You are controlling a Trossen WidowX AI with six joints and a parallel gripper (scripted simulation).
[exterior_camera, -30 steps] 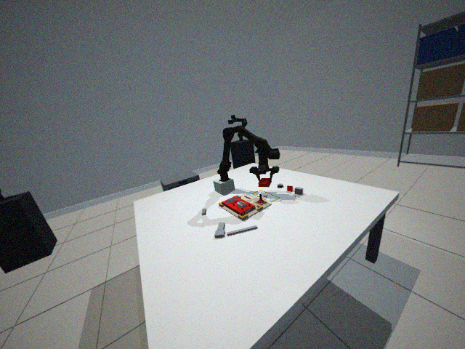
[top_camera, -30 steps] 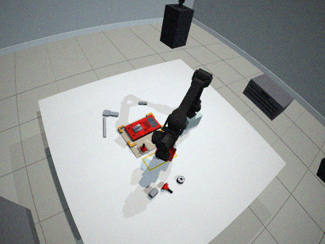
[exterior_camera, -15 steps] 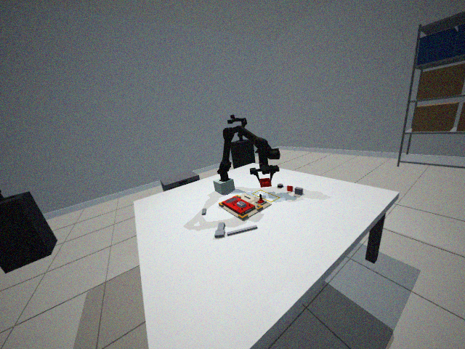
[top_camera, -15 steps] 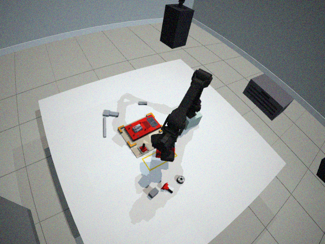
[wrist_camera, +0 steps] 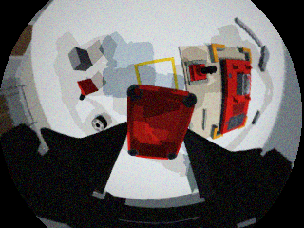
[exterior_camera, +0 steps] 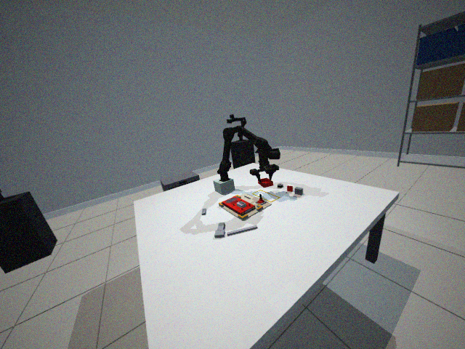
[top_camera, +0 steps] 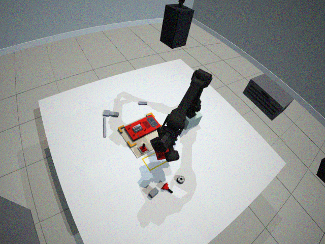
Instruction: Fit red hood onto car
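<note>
Right now my gripper tip is 10 mm above the red hood. Also, from my gripper tip: grey engine block 10 mm ahead, 230 mm to the right, 70 mm below.
</note>
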